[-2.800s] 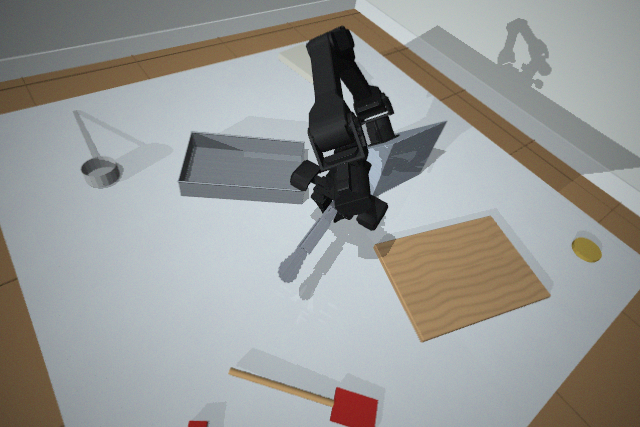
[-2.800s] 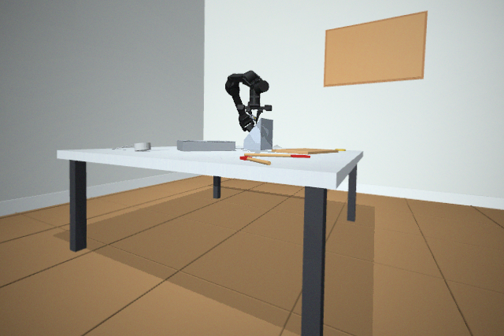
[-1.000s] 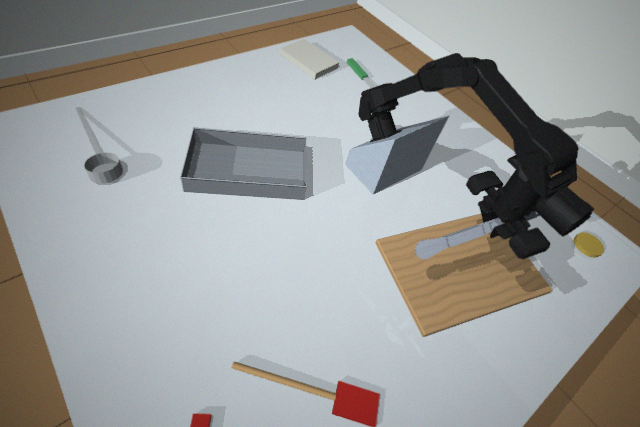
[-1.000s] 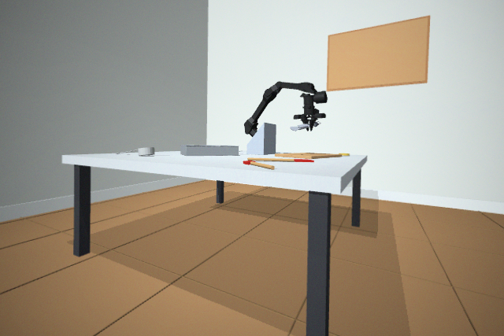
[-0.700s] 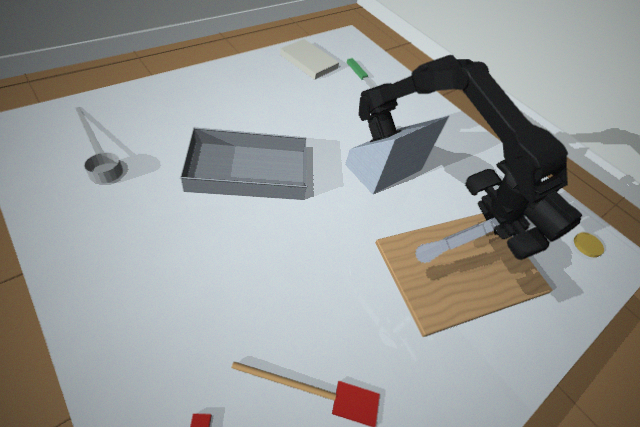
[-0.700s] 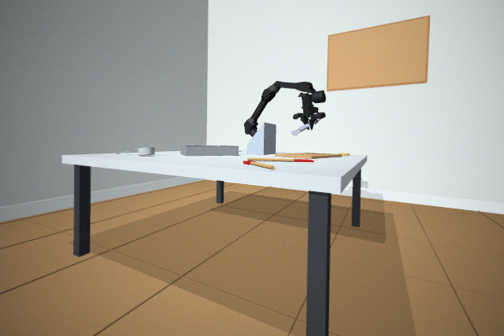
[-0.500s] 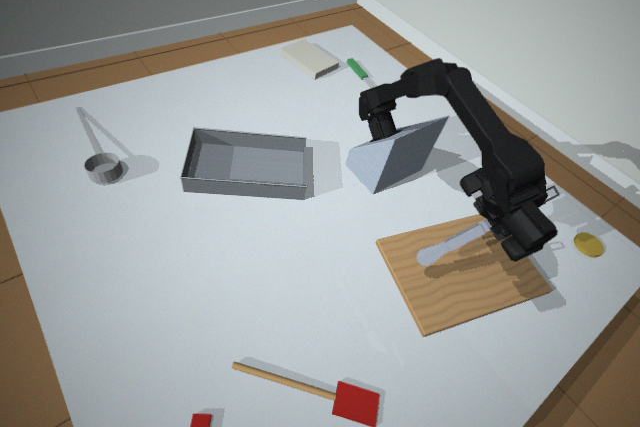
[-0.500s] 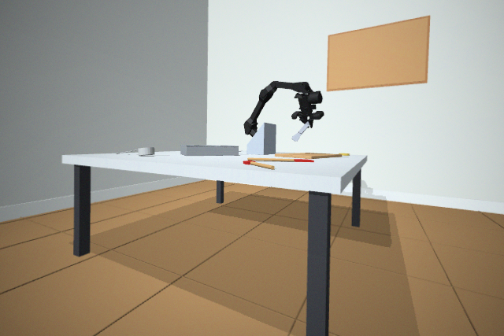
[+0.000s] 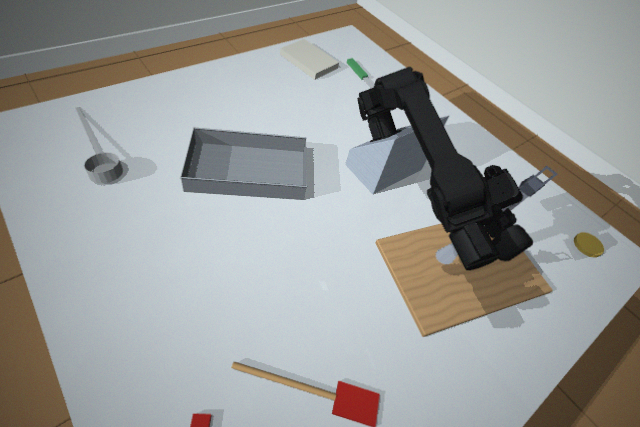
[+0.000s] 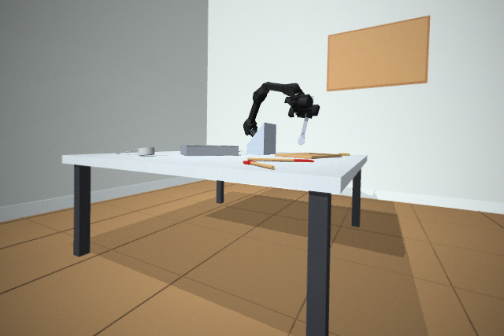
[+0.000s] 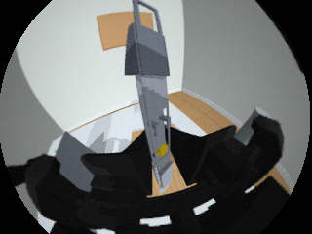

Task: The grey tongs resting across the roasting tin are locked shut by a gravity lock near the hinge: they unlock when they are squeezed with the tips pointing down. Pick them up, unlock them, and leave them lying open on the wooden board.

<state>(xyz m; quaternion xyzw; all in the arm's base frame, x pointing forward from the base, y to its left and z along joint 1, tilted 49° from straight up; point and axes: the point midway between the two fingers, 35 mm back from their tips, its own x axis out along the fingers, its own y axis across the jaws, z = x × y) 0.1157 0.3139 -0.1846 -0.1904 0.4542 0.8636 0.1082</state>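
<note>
Now: the wooden board 220 mm below my gripper tip. From my gripper tip the other things lie so: grey roasting tin (240 mm ahead, 540 mm to the right, 200 mm below); red-bladed spatula (450 mm ahead, 20 mm to the right, 220 mm below); yellow disc (340 mm behind, 180 mm to the left, 220 mm below).
</note>
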